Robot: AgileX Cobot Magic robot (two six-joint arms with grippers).
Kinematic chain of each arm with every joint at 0, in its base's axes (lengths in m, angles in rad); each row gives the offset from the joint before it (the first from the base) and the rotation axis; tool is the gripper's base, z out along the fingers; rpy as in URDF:
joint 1: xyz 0 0 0.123 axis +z
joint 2: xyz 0 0 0 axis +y
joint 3: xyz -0.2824 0 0.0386 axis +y
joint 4: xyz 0.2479 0 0.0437 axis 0.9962 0 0.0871
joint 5: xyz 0 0 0 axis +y
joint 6: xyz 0.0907 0 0.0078 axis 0.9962 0 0.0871
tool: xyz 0 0 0 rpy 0 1.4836 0
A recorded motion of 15 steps. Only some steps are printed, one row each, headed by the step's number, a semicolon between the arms.
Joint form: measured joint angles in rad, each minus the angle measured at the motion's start. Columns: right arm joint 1, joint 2, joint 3, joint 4, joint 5, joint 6; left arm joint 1, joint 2, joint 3, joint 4, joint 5, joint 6.
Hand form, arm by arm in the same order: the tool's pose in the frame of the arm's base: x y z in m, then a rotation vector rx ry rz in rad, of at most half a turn. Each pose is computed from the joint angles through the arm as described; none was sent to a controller.
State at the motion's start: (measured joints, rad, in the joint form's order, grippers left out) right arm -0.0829 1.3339 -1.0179 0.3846 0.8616 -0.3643; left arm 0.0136 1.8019 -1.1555 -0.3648 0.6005 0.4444
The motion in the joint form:
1: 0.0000 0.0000 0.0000 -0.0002 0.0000 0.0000; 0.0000 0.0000 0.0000 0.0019 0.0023 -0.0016
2: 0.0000 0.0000 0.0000 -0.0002 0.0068 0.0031; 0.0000 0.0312 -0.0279 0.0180 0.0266 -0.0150
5: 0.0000 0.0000 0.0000 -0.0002 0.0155 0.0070; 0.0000 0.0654 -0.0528 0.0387 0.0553 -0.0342
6: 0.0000 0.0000 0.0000 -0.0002 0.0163 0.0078; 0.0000 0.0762 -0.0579 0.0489 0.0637 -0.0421
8: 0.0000 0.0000 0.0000 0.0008 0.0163 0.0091; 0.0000 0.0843 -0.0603 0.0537 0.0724 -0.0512
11: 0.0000 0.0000 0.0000 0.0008 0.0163 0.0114; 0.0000 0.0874 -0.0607 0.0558 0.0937 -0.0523
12: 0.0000 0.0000 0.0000 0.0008 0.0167 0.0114; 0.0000 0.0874 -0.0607 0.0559 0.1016 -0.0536
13: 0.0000 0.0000 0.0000 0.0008 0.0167 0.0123; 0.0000 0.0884 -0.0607 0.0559 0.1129 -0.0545
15: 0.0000 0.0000 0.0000 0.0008 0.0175 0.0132; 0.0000 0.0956 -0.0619 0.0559 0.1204 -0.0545
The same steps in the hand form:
1: 0.2648 0.0040 0.2952 -0.1302 2.5825 0.3089; 0.3645 -0.0134 0.1939 0.2296 2.6705 -0.2258
2: 0.2643 0.0042 0.2949 -0.1283 2.5889 0.3133; 0.3700 -0.0132 0.1887 0.2341 2.6994 -0.2275
5: 0.2636 0.0045 0.2946 -0.1259 2.5972 0.3188; 0.3745 -0.0127 0.1812 0.2356 2.7400 -0.2288
6: 0.2635 0.0045 0.2946 -0.1251 2.5980 0.3194; 0.3753 -0.0124 0.1781 0.2367 2.7558 -0.2259
8: 0.2635 0.0046 0.2946 -0.1228 2.5979 0.3211; 0.3755 -0.0123 0.1754 0.2308 2.7714 -0.2288
11: 0.2635 0.0046 0.2946 -0.1198 2.5982 0.3219; 0.3739 -0.0127 0.1738 0.2367 2.7936 -0.2377
12: 0.2635 0.0046 0.2946 -0.1199 2.5986 0.3221; 0.3732 -0.0128 0.1736 0.2370 2.8009 -0.2418
13: 0.2635 0.0046 0.2946 -0.1188 2.5987 0.3224; 0.3723 -0.0131 0.1730 0.2387 2.8121 -0.2477
15: 0.2634 0.0046 0.2946 -0.1178 2.5995 0.3231; 0.3722 -0.0132 0.1704 0.2402 2.8247 -0.2526

